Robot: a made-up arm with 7 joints.
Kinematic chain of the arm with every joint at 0, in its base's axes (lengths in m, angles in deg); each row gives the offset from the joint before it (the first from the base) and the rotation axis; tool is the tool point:
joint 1: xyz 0 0 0 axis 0 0.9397 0.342
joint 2: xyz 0 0 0 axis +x
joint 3: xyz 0 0 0 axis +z
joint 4: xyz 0.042 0 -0.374 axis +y
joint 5: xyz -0.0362 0 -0.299 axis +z
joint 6: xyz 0 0 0 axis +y
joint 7: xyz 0 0 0 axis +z
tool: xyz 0 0 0
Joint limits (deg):
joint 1: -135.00..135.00
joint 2: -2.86..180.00
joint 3: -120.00..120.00
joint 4: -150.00..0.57
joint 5: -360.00..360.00
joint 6: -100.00..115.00
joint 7: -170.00..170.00
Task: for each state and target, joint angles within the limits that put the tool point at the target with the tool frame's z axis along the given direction. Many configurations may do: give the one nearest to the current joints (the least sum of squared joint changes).
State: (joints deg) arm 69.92 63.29 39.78 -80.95 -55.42 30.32 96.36
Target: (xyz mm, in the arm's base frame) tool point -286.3 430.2 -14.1 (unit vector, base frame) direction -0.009 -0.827 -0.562
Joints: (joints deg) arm 89.84 36.21 62.27 -94.46 -64.14 46.39 96.36
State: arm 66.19 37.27 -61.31 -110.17 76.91 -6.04 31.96
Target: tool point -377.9 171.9 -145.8 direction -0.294 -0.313 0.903
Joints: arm 108.05 65.17 -23.70 -113.15 77.68 -45.17 31.96
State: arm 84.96 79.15 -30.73 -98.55 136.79 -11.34 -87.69
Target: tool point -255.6 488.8 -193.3 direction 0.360 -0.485 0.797
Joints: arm 69.76 91.09 -41.80 -74.49 150.11 -8.31 -87.69
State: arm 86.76 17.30 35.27 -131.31 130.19 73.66 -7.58
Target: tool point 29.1 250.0 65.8 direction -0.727 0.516 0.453
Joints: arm 62.28 54.46 81.11 -149.90 131.56 51.73 -7.58
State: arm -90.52 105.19 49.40 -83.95 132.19 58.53 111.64
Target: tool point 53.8 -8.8 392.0 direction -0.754 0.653 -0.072
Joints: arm -35.25 139.12 34.36 -122.82 110.14 21.77 111.64
